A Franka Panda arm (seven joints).
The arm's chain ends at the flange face. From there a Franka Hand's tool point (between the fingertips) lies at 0.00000 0.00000 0.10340 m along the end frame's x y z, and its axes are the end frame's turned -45 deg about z.
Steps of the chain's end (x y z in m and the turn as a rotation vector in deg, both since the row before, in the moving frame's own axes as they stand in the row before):
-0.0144 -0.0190 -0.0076 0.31 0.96 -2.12
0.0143 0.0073 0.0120 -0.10 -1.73 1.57
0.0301 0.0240 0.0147 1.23 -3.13 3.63
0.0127 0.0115 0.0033 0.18 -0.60 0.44
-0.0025 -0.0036 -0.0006 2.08 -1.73 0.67
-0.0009 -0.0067 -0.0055 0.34 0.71 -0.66
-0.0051 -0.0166 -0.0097 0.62 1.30 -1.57
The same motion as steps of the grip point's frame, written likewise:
0.0049 -0.0228 -0.0076 -0.46 0.90 -2.12
0.0026 0.0132 0.0120 1.15 -1.29 1.57
0.0021 0.0326 0.0145 3.08 -1.34 3.63
0.0003 0.0161 0.0033 0.55 -0.30 0.44
0.0013 -0.0092 -0.0007 2.69 0.25 0.67
0.0054 -0.0049 -0.0055 -0.26 0.74 -0.66
0.0106 -0.0145 -0.0097 -0.48 1.36 -1.57

